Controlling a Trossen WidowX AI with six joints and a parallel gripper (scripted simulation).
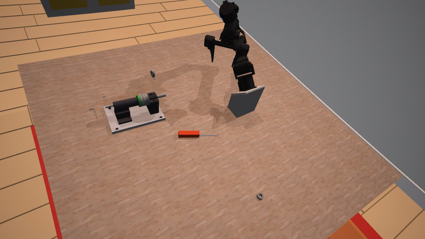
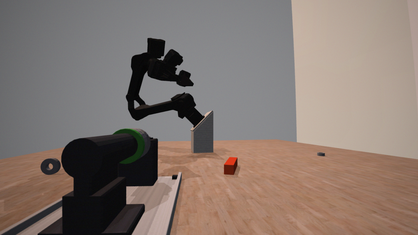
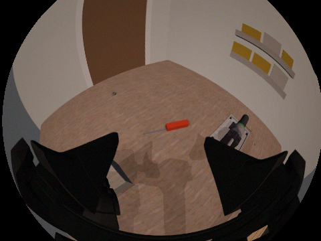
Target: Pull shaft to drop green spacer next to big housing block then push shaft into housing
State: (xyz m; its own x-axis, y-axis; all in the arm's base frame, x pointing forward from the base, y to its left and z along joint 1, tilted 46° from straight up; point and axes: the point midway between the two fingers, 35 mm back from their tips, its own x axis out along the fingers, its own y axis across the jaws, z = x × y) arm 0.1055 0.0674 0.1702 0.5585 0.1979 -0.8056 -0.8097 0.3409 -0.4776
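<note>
The grey shaft is 300 mm ahead of my gripper tip, 180 mm below it and 60 mm to the right of it. Round my gripper tip: red-handled screwdriver 250 mm below, 140 mm to the left, 130 mm ahead; then green spacer 340 mm ahead, 180 mm below, 60 mm to the right; then grey spacer 310 mm ahead, 180 mm below, 60 mm to the right.
</note>
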